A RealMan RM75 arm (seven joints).
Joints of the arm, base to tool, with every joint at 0 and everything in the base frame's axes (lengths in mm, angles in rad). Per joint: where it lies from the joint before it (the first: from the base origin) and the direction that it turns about. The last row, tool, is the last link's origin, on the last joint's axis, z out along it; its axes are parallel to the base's.
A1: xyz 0.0 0.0 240.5 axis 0 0 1
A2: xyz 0.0 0.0 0.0 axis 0 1 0
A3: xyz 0.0 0.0 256.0 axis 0 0 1
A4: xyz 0.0 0.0 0.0 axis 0 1 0
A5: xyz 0.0 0.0 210.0 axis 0 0 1
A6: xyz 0.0 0.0 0.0 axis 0 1 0
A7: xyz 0.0 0.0 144.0 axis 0 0 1
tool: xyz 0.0 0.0 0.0
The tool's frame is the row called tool.
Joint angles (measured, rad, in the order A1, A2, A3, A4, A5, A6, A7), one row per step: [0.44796 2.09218 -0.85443 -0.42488 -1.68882 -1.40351 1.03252]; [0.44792 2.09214 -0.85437 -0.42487 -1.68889 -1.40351 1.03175]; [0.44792 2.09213 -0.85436 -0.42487 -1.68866 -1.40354 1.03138]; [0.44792 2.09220 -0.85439 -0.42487 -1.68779 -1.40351 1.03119]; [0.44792 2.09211 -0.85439 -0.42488 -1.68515 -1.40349 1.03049]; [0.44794 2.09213 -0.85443 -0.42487 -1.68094 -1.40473 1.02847]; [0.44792 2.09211 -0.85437 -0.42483 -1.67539 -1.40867 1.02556]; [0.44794 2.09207 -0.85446 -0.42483 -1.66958 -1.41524 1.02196]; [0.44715 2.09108 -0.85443 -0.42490 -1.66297 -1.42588 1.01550]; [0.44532 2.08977 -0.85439 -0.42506 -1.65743 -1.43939 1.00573]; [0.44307 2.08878 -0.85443 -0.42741 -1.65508 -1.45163 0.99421]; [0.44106 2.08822 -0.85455 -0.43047 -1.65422 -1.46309 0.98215]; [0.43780 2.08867 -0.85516 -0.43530 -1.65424 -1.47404 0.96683]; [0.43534 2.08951 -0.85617 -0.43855 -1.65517 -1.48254 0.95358]
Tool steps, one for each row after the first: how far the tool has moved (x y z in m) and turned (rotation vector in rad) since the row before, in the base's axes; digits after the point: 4 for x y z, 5 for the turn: [0.0000 0.0000 0.0000 0.00036 -0.00041 0.00052]; [0.0000 0.0000 0.0000 0.00033 0.00000 0.00025]; [-0.0001 0.0001 0.0000 0.00065 0.00054 -0.00005]; [-0.0001 0.0003 0.0003 0.00222 0.00137 -0.00005]; [-0.0004 0.0003 0.0004 0.00330 0.00272 0.00144]; [-0.0008 0.0001 0.0006 0.00361 0.00494 0.00346]; [-0.0011 -0.0001 0.0006 0.00298 0.00636 0.00579]; [-0.0011 -0.0004 0.0012 0.00383 0.00728 0.00961]; [-0.0009 -0.0010 0.0013 0.00384 0.00648 0.01323]; [-0.0007 -0.0011 0.0012 0.00426 0.00203 0.01543]; [-0.0008 -0.0010 0.0010 0.00409 0.00037 0.01636]; [-0.0007 -0.0013 0.0007 0.00569 -0.00202 0.01874]; [-0.0006 -0.0013 0.0001 0.00360 -0.00228 0.01572]
